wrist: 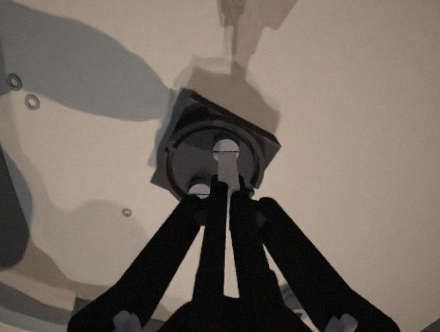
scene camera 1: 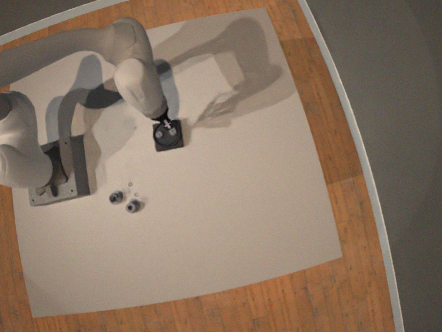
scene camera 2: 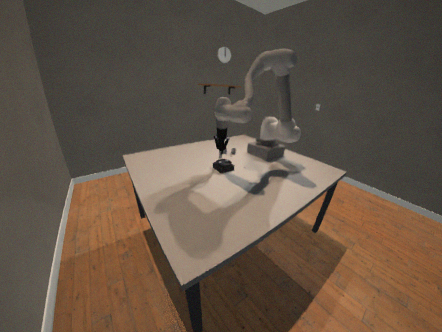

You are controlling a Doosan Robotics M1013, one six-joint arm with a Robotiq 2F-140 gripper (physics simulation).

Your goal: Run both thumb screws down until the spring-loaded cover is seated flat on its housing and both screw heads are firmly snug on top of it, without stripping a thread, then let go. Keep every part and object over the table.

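Frame: origin at the arm's base, x right, y up, z back, level; millimetres.
Seen in the pictures: gripper, fingertip midpoint: (wrist: 225, 164) (scene camera 1: 171, 128) (scene camera 2: 220, 158); arm's base, origin of the base link: (scene camera 1: 48, 171) (scene camera 2: 267, 144).
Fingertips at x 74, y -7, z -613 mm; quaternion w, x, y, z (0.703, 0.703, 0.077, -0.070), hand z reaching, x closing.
Offsets run from my fingertips to a thing's top centre.
A dark square housing @(dx -6, dy -42, dz +32 mm) (scene camera 1: 180, 143) (scene camera 2: 223, 166) (wrist: 267, 144) stands on the table with a round dark cover @(dx -6, dy -46, dz +32 mm) (scene camera 1: 165, 139) (wrist: 192, 161) on top. Two slotted grey thumb screws sit in the cover: one @(dx +2, dy -35, dz +1 mm) (scene camera 1: 172, 131) (wrist: 226, 145) in its middle area and one @(dx -14, dy -34, dz +63 mm) (scene camera 1: 159, 134) (wrist: 199, 188) near its rim. My gripper (scene camera 1: 165, 123) (scene camera 2: 221, 150) (wrist: 225, 164) is shut and hangs just above the cover. A thin grey blade (wrist: 227, 167) sticks out from between the fingertips and reaches the slot of the first screw. The second screw is partly hidden by my fingers in the wrist view.
The arm's grey base block (scene camera 1: 81, 167) (scene camera 2: 266, 150) stands at the table's left. Two small cylindrical bushings @(dx +163, dy -48, dz +371 mm) (scene camera 1: 115, 197) @(dx +231, dy -48, dz +308 mm) (scene camera 1: 133, 206) lie near it, with small washers @(dx +126, dy -96, dz +288 mm) (scene camera 1: 130, 184) @(dx +181, dy -96, dz +279 mm) (scene camera 1: 136, 194) @(dx -282, dy -96, dz -1 mm) (wrist: 14, 82) @(dx -260, dy -96, dz +21 mm) (wrist: 31, 102) beside them and one more washer @(dx -119, dy -96, dz +172 mm) (scene camera 1: 135, 128) (wrist: 126, 211) near the housing.
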